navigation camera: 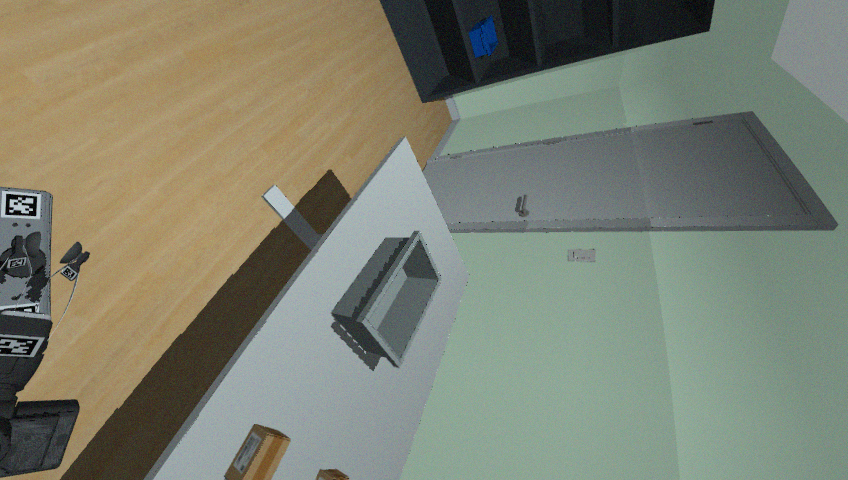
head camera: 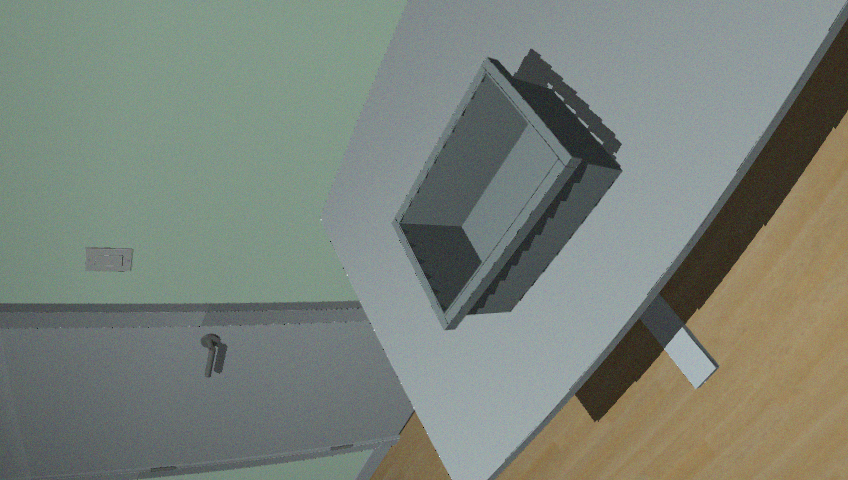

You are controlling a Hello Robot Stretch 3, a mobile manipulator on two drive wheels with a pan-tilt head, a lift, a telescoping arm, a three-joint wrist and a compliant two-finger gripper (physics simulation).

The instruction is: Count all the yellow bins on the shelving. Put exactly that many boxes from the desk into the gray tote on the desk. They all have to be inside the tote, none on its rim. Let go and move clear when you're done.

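Frame: origin at the robot's base, x left, y up, z ahead, level; millimetres.
Seen in the pictures: gripper, fingertip midpoint: [navigation camera: 57,239].
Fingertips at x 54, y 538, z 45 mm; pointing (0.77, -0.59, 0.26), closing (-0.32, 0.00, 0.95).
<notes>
Pixels of each thing's top centre, then the offset from my fingertips to it. "*": a spot on its surface instead. Level surfaces: height alone.
- gray tote, middle of its top: [head camera: 465,195] [navigation camera: 410,296] dy +302, dx -138, dz +575 mm
- desk, its level: dy +182 mm
- brown box, middle of its top: [navigation camera: 266,463] dy +232, dx -394, dz +226 mm
- second box, surface spot: [navigation camera: 332,474] * dy +212, dx -541, dz +390 mm
- wood floor, its level: dy -538 mm
The gray tote [head camera: 476,148] [navigation camera: 368,288] stands upright on the desk [head camera: 672,154] [navigation camera: 333,392]; no box shows in the visible part of its inside. A brown box [navigation camera: 261,455] lies on the desk at the bottom of the navigation view, with part of a second box [navigation camera: 332,474] right of it, cut off by the frame edge. My gripper [navigation camera: 51,256] is at the left of the navigation view, off the desk's long edge; its fingers are apart with nothing seen between them. Dark shelving [navigation camera: 410,47] shows partly at the top, with a blue bin [navigation camera: 483,36]. No yellow bin shows.
A gray door [head camera: 136,380] [navigation camera: 589,178] and a green wall [head camera: 196,148] [navigation camera: 553,368] are beyond the desk. A desk foot [head camera: 693,359] [navigation camera: 276,201] sticks out over the wood floor [head camera: 791,285] [navigation camera: 178,118]. My robot's base [navigation camera: 41,208] is at the left edge.
</notes>
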